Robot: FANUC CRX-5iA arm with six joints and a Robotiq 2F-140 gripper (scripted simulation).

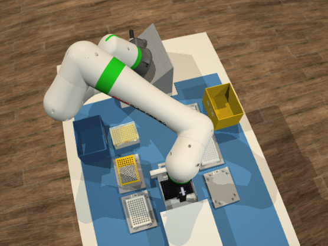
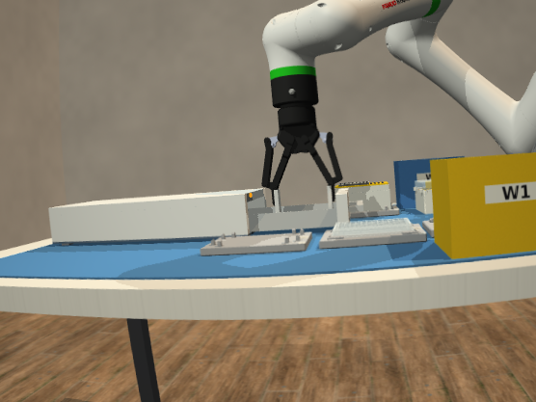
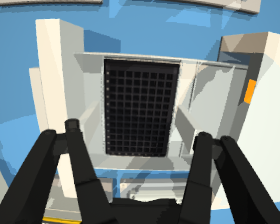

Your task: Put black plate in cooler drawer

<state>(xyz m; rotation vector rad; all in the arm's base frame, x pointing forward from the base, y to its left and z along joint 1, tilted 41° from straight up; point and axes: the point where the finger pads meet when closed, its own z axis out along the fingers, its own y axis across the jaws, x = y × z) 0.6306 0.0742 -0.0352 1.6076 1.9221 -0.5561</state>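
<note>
Right now my hand is 2 cm above the black plate. Round my hand: cooler CD: 17 cm ahead, 2 cm to the left, 1 cm below; then drawer: 4 cm ahead, 2 cm below; then yellow tip box: 21 cm to the right, 10 cm behind, 2 cm above.
</note>
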